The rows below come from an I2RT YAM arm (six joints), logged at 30 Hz.
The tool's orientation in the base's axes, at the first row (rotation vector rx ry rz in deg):
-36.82, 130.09, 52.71
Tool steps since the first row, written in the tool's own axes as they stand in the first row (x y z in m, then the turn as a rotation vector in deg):
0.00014, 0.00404, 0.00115, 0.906, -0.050, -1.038
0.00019, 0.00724, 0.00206, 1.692, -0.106, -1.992
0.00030, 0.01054, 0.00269, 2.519, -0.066, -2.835
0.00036, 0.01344, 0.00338, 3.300, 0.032, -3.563
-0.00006, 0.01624, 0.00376, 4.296, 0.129, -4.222
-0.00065, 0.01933, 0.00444, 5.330, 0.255, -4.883
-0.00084, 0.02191, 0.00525, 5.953, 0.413, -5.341
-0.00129, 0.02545, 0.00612, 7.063, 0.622, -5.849
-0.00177, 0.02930, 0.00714, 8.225, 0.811, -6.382
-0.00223, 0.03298, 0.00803, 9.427, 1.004, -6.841
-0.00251, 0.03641, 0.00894, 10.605, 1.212, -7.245
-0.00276, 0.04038, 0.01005, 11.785, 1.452, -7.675
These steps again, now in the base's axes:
-0.00221, 0.00342, 0.00105, -0.964, -0.985, -0.037
-0.00392, 0.00613, 0.00192, -1.811, -1.887, -0.043
-0.00584, 0.00870, 0.00295, -2.708, -2.654, -0.099
-0.00744, 0.01106, 0.00381, -3.569, -3.289, -0.165
-0.00876, 0.01322, 0.00513, -4.557, -3.919, -0.417
-0.01003, 0.01583, 0.00652, -5.591, -4.539, -0.680
-0.01122, 0.01813, 0.00733, -6.285, -4.904, -0.768
-0.01281, 0.02114, 0.00872, -7.371, -5.373, -1.135
-0.01451, 0.02446, 0.01018, -8.489, -5.885, -1.532
-0.01617, 0.02758, 0.01162, -9.612, -6.347, -1.997
-0.01779, 0.03051, 0.01282, -10.709, -6.755, -2.472
-0.01970, 0.03393, 0.01412, -11.837, -7.161, -2.918

